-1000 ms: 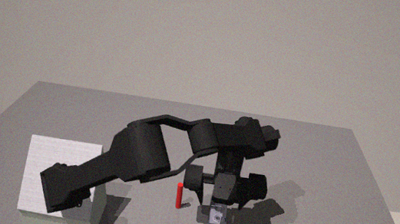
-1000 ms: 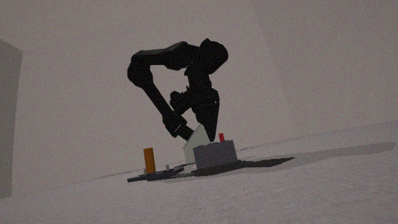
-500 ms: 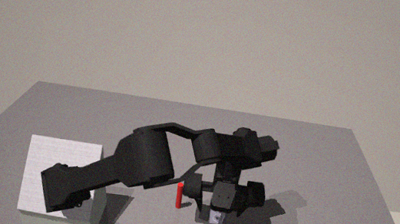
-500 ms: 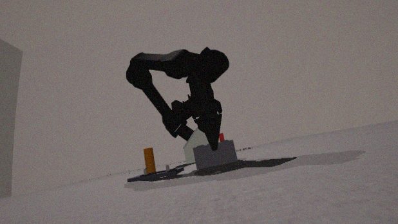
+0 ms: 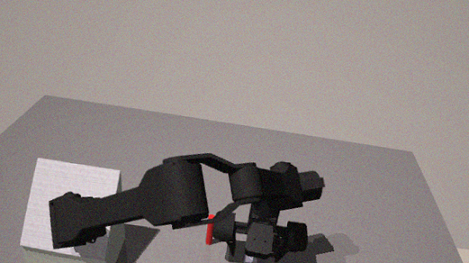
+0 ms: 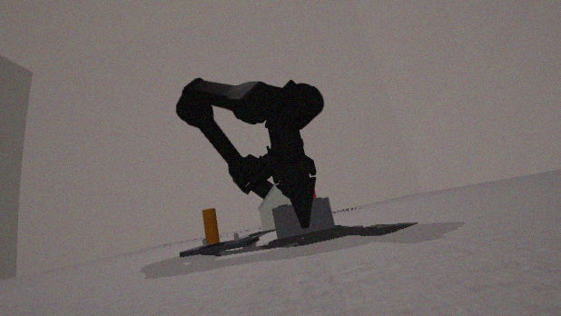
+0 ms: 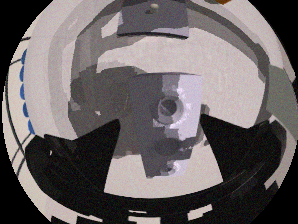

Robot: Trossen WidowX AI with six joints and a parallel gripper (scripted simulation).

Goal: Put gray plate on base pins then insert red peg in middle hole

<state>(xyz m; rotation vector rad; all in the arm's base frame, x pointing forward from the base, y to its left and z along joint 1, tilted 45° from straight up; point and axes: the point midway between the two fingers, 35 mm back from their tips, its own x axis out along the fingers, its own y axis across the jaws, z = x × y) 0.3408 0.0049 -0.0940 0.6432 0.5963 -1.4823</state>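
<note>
Right now my gripper tip is 30 mm below the gray plate. From my gripper tip the other things lie so: dark base (150 mm to the right, 10 mm behind); red peg (100 mm behind, 40 mm to the left, 30 mm above); small orange block (200 mm to the right, 120 mm behind, 30 mm above).
</note>
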